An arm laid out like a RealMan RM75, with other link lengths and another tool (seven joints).
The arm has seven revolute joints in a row. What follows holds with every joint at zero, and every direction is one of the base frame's. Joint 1 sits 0.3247 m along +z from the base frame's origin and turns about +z. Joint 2 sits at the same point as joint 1 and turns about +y. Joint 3 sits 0.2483 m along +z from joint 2 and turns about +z. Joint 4 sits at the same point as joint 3 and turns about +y. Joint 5 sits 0.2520 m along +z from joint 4 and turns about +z. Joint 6 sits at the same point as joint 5 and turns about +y. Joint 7 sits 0.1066 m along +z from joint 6 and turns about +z. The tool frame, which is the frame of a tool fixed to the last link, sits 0.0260 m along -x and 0.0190 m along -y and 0.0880 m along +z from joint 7; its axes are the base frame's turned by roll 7.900, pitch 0.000 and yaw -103.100 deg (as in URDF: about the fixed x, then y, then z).
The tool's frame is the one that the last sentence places.
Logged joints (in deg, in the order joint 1, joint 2, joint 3, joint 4, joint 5, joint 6, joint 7), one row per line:
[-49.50, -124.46, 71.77, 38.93, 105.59, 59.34, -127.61]
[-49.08, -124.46, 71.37, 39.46, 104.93, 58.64, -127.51]
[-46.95, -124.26, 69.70, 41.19, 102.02, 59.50, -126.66]
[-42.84, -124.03, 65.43, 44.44, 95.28, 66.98, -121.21]
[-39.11, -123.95, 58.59, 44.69, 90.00, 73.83, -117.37]
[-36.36, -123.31, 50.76, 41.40, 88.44, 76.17, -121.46]
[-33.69, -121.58, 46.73, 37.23, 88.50, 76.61, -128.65]
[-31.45, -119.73, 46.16, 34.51, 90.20, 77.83, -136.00]
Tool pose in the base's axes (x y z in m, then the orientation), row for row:
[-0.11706, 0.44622, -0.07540, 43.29, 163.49, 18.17]
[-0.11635, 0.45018, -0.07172, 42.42, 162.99, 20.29]
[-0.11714, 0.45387, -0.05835, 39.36, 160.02, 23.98]
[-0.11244, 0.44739, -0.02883, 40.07, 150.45, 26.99]
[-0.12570, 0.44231, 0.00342, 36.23, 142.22, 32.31]
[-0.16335, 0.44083, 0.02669, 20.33, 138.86, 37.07]
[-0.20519, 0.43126, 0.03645, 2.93, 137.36, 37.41]
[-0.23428, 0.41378, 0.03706, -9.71, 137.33, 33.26]
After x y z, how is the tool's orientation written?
As a rotation vector, in degrees.
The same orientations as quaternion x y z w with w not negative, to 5 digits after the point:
[0.25355, 0.95757, 0.10642, 0.08631]
[0.24904, 0.95689, 0.11912, 0.09031]
[0.23473, 0.95430, 0.14301, 0.11732]
[0.24893, 0.93465, 0.16767, 0.19067]
[0.23302, 0.91473, 0.20781, 0.25649]
[0.13363, 0.91275, 0.24367, 0.29943]
[0.01948, 0.91317, 0.24870, 0.32232]
[-0.06475, 0.91578, 0.22179, 0.32859]

